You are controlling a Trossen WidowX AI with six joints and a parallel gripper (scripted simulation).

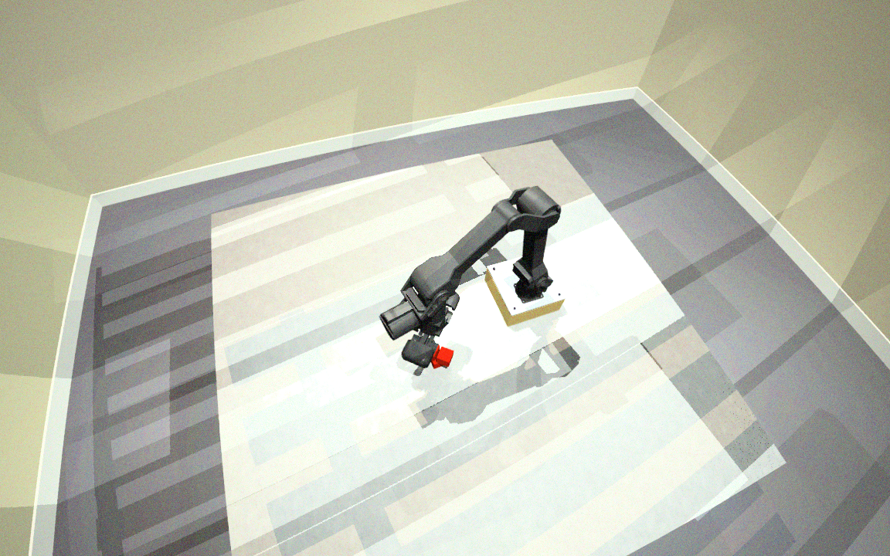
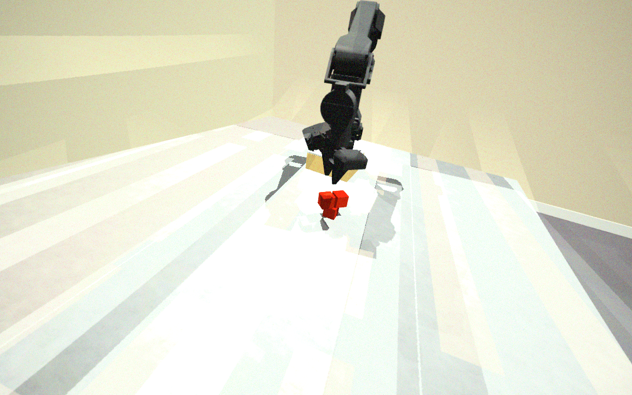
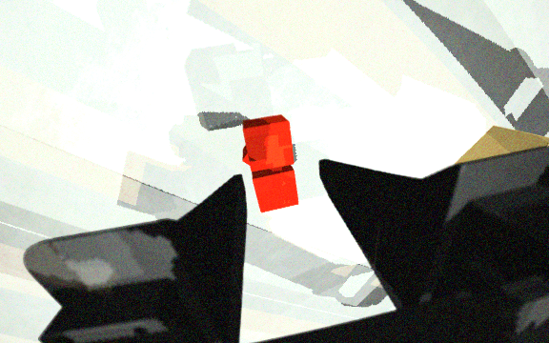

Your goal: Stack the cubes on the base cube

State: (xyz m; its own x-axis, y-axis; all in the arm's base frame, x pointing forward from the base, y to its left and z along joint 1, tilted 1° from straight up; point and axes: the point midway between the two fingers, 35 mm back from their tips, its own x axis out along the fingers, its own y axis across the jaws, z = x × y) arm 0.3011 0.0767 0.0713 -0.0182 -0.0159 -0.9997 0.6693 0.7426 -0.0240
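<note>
Right now the red cube is 6 cm below my gripper tip.
</note>
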